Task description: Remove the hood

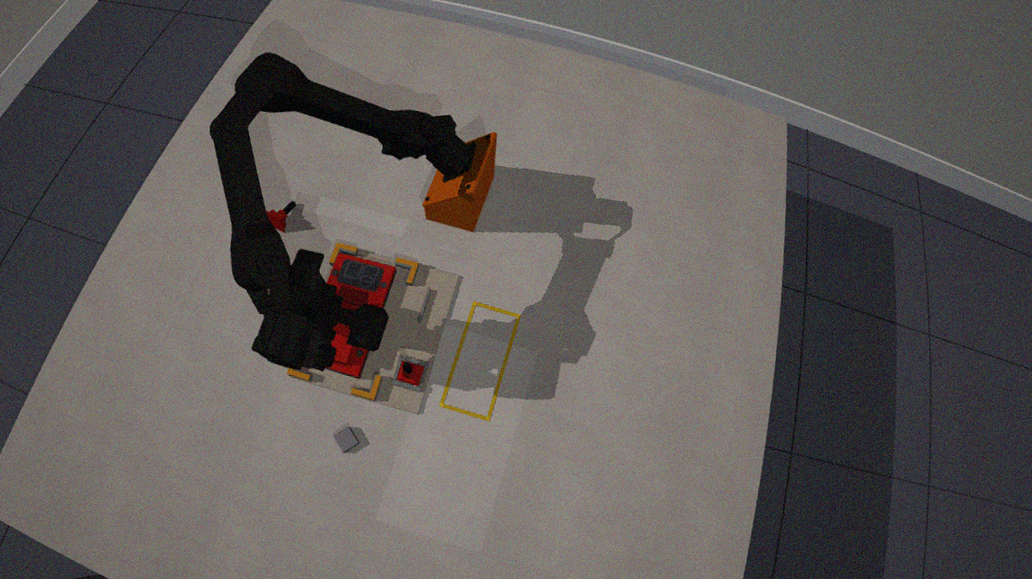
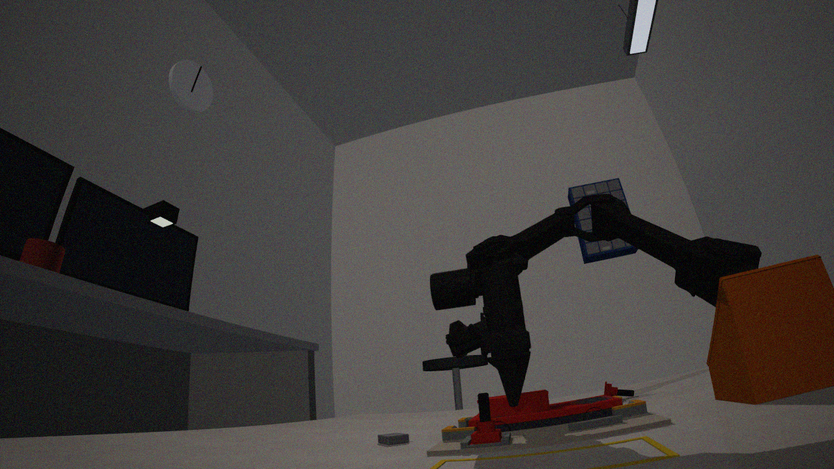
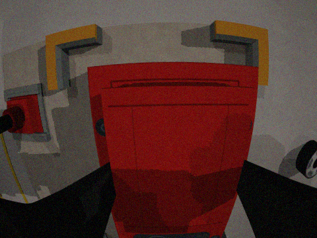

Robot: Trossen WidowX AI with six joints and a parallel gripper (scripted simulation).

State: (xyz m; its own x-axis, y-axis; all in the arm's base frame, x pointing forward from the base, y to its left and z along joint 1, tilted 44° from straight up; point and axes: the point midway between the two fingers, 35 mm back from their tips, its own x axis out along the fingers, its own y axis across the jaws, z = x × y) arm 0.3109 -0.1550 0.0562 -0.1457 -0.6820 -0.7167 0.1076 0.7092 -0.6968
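The fixture plate lies 4 cm to the left of my gripper tip, 3 cm behind it and 2 cm below it. From my gripper tip the other things lie so: black wheel: 16 cm to the right, 4 cm behind, 3 cm below; hood: right at my gripper tip.
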